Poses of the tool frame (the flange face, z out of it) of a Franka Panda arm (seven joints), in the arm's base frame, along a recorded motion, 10 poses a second.
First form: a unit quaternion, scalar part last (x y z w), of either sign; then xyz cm.
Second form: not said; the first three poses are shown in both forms.
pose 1, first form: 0.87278, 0.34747, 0.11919, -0.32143, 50.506, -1.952, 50.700
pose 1, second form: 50.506, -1.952, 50.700, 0.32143, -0.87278, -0.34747, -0.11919
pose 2, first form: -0.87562, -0.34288, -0.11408, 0.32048, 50.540, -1.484, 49.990
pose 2, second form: 50.540, -1.484, 49.990, 0.32048, -0.87562, -0.34288, -0.11408
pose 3, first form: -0.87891, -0.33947, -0.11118, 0.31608, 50.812, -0.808, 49.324
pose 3, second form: 50.812, -0.808, 49.324, 0.31608, -0.87891, -0.33947, -0.11118
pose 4, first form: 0.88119, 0.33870, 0.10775, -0.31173, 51.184, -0.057, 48.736
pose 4, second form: 51.184, -0.057, 48.736, 0.31173, -0.88119, -0.33870, -0.10775
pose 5, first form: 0.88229, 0.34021, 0.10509, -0.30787, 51.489, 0.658, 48.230
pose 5, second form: 51.489, 0.658, 48.230, 0.30787, -0.88229, -0.34021, -0.10509
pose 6, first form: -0.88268, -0.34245, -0.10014, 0.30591, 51.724, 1.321, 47.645
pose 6, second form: 51.724, 1.321, 47.645, 0.30591, -0.88268, -0.34245, -0.10014
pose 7, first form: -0.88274, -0.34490, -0.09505, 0.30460, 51.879, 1.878, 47.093
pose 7, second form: 51.879, 1.878, 47.093, 0.30460, -0.88274, -0.34490, -0.09505
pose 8, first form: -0.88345, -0.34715, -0.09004, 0.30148, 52.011, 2.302, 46.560
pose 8, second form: 52.011, 2.302, 46.560, 0.30148, -0.88345, -0.34715, -0.09004
